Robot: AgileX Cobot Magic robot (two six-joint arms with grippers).
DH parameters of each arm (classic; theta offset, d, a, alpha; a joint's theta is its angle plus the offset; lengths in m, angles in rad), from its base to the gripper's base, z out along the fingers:
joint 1: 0 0.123 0 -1.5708
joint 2: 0.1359 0 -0.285 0
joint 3: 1.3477 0 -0.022 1.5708
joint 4: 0 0.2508 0 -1.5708
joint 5: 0 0 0.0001 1.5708
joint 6: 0 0.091 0 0
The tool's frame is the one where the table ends.
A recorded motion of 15 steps. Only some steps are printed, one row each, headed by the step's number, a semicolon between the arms.
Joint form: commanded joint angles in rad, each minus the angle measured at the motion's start. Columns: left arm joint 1, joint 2, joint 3, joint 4, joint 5, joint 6; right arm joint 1, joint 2, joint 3, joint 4, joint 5, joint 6.
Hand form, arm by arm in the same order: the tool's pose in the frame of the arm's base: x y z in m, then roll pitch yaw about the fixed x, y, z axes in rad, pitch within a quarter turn. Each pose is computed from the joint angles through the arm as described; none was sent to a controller.
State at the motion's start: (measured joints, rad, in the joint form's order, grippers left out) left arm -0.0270 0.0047 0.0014 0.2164 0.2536 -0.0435; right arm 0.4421 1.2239 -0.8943 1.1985 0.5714 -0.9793
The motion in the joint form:
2: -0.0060 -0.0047 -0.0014 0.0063 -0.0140 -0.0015; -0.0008 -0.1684 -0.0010 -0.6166 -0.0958 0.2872
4: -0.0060 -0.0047 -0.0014 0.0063 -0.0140 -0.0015; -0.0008 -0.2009 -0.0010 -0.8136 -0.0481 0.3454
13: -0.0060 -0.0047 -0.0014 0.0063 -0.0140 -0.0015; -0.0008 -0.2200 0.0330 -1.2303 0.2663 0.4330
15: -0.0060 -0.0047 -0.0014 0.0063 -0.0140 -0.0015; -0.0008 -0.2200 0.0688 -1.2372 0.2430 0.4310
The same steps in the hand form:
2: 0.0556 0.0030 0.1920 2.2621 1.3398 2.2689; 0.1930 0.1165 0.3507 -3.0759 1.1070 -2.3418
4: 0.0556 0.0030 0.1920 2.2621 1.3398 2.2689; 0.1865 0.1070 0.3506 -2.8291 1.0202 -2.1199
13: 0.0556 0.0030 0.1920 2.2621 1.3398 2.2689; 0.1723 0.0790 0.3191 -2.7163 0.5456 -2.0204
15: 0.0556 0.0030 0.1920 2.2621 1.3398 2.2689; 0.1718 0.0783 0.3094 -2.7182 0.5308 -2.0185

